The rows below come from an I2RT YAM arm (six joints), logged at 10 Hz.
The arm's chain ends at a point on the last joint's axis. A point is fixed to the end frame.
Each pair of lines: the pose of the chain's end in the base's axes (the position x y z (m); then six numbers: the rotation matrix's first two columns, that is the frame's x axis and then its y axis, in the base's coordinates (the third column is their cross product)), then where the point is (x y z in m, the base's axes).
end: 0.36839 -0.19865 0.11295 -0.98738 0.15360 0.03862 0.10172 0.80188 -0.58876
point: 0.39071 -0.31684 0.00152
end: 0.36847 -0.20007 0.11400 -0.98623 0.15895 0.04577 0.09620 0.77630 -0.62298
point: 0.38885 -0.32288 0.00729
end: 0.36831 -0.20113 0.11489 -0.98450 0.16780 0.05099 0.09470 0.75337 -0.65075
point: 0.38662 -0.32774 0.01232
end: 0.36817 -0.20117 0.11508 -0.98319 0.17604 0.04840 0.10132 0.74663 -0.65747
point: 0.38558 -0.32884 0.01369
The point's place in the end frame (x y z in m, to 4 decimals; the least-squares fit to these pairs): -0.0445 -0.0269 0.1555
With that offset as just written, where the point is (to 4 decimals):
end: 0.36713 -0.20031 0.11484 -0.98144 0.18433 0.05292 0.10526 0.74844 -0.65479
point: 0.3830 -0.3277 0.0129
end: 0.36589 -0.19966 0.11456 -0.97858 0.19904 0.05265 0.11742 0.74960 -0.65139
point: 0.3800 -0.3268 0.0120
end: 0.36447 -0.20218 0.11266 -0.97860 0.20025 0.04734 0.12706 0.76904 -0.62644
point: 0.3794 -0.3262 0.0064
